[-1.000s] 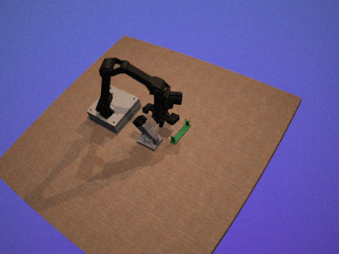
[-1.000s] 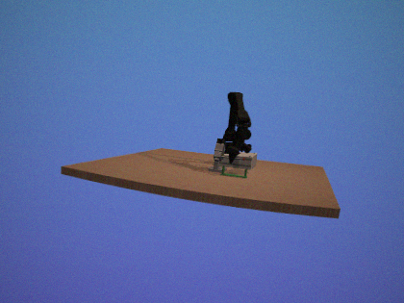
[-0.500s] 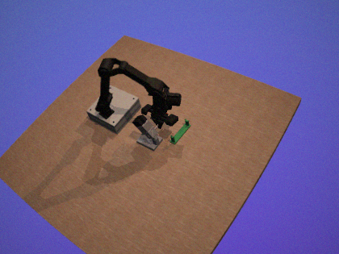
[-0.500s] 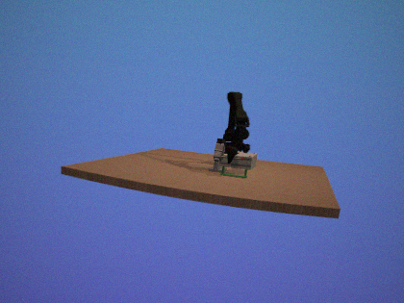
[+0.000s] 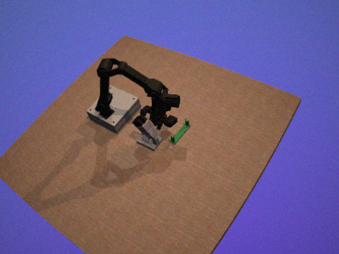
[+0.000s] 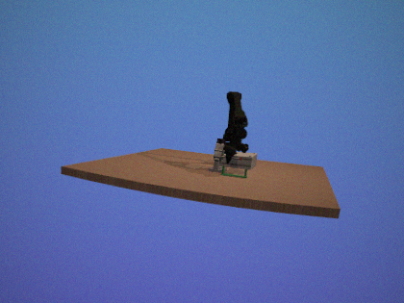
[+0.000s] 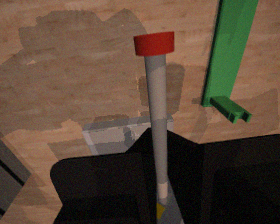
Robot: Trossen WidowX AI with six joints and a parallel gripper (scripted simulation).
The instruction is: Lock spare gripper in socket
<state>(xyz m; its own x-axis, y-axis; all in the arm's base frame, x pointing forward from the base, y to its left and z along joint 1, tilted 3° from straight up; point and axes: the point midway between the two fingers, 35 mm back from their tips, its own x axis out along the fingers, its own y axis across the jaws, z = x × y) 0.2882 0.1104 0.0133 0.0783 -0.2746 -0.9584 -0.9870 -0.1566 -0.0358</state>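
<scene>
My gripper tip is 60 mm to the left of the grey mount. The rest, counted from my gripper tip: spare gripper 20 mm behind, 60 mm to the right, 70 mm above; then green rack 70 mm ahead, 70 mm to the left, 30 mm below.
</scene>
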